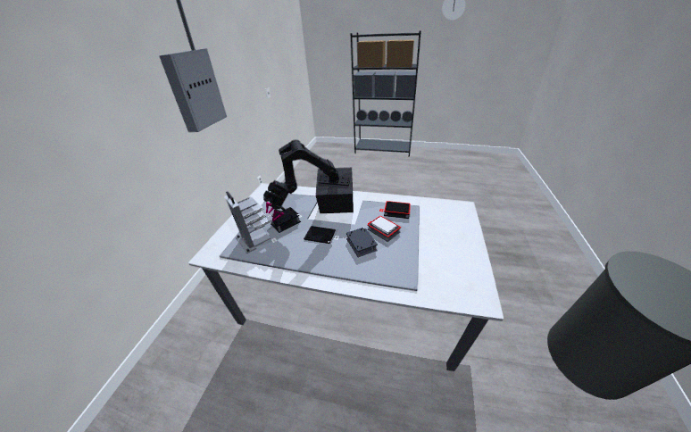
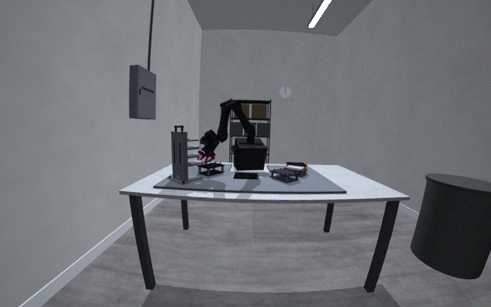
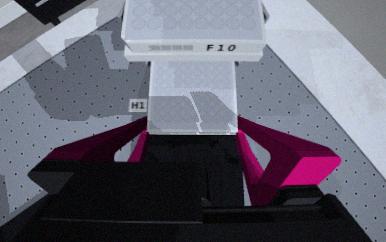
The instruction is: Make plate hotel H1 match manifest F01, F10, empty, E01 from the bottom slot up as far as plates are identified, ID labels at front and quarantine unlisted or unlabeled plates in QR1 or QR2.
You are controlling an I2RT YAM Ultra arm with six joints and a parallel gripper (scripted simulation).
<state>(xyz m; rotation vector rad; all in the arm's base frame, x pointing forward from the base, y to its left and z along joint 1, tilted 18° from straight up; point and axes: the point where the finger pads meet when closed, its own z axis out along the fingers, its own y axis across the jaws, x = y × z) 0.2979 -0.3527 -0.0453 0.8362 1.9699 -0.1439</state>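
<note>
The black regrip nest lies 70 mm behind my hand, 60 mm to the left of it and 40 mm below it. Round my hand: H1 tag (100 mm ahead, 40 mm to the left, 100 mm below).
</note>
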